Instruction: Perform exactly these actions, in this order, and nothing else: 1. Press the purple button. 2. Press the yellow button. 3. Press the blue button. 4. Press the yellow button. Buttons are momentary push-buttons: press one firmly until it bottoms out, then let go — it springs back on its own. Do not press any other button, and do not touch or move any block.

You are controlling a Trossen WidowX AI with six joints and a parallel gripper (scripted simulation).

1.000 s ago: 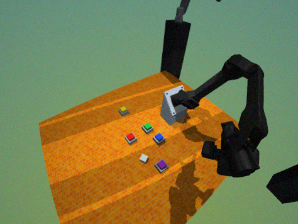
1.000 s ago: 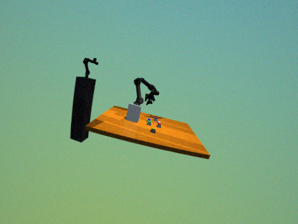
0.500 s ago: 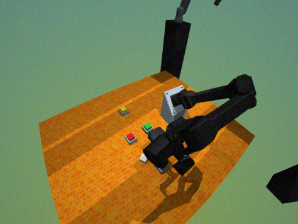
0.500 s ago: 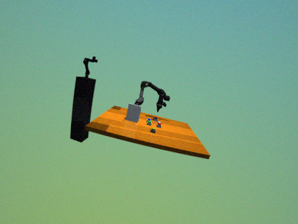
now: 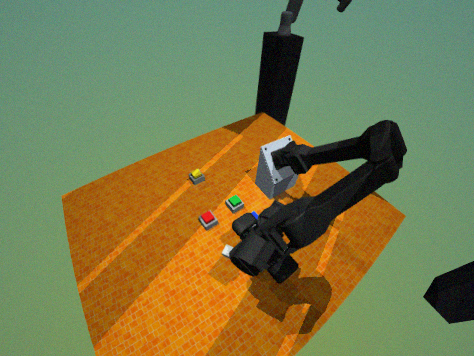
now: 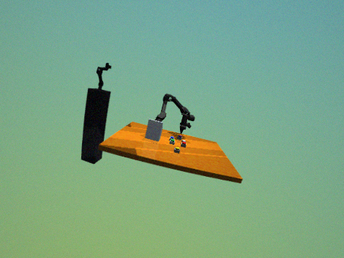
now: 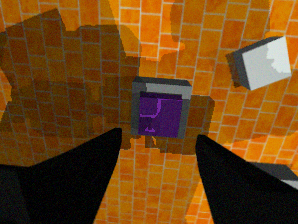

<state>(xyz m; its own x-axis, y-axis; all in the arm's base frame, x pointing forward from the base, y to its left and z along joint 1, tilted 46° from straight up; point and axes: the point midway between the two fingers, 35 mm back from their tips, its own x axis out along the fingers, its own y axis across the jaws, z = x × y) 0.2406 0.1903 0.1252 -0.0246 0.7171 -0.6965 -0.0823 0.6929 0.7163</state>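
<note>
My gripper tip is 30 mm above the purple button. The rest, counted from my gripper tip: blue button 130 mm to the right, 70 mm behind, 30 mm below; small white block 80 mm to the right, 60 mm below, 50 mm ahead; red button 210 mm to the right, 50 mm ahead, 30 mm below.
</note>
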